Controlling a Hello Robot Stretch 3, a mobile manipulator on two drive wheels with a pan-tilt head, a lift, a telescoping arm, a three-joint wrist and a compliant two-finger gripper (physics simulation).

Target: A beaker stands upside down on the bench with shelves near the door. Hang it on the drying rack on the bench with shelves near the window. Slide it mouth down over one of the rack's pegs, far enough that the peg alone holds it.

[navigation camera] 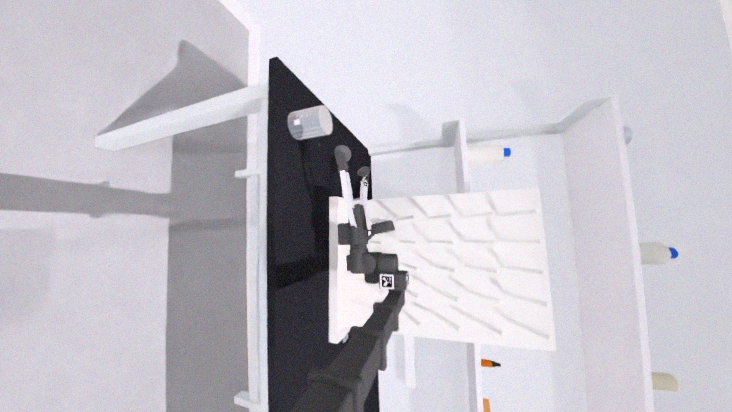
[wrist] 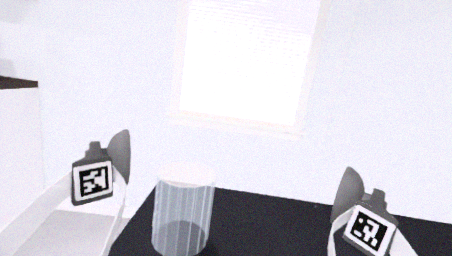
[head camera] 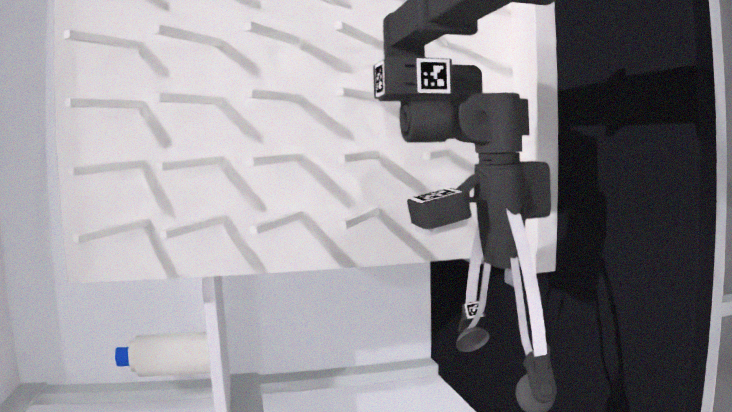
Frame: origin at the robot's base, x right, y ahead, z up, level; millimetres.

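Seen in the pictures: gripper, between the fingertips: (navigation camera: 354,157) (wrist: 232,166) (head camera: 500,379).
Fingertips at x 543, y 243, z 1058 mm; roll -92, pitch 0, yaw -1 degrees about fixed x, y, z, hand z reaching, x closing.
Offsets run from my fingertips to a thing's middle. "spot": to the spot under its first point. Level surfaces: height alone.
The clear beaker @(dz -99, dx -50, dy +88 mm) (navigation camera: 309,122) (wrist: 182,215) stands on the black bench top @(dz -144 mm) (navigation camera: 294,317) (wrist: 280,220) (head camera: 640,204), its pale closed end up in the wrist view. My gripper (head camera: 504,365) (navigation camera: 353,162) (wrist: 232,166) is open, with nothing between its fingertips. In the navigation view the beaker is apart from the fingertips, beyond them. In the wrist view it shows low between the fingers, closer to the left one. A white peg rack (head camera: 204,133) (navigation camera: 333,220) stands on the same bench; my wrist and arm hide part of it. The beaker does not show in the head view.
White shelves with a divider @(spot: dz +297, dx +333, dy +33 mm) (head camera: 217,337) (navigation camera: 462,163) are behind the rack, holding a blue-capped bottle @(spot: dz +390, dx +447, dy +95 mm) (head camera: 169,353) (navigation camera: 489,153). Another such bottle @(spot: dz +875, dx +434, dy -295 mm) (navigation camera: 655,253) is on a further shelf. A bright window @(spot: dz +163, dx +16, dy +1309 mm) (wrist: 245,60) is on the wall. A white cabinet (wrist: 17,150) is at the wrist view's left.
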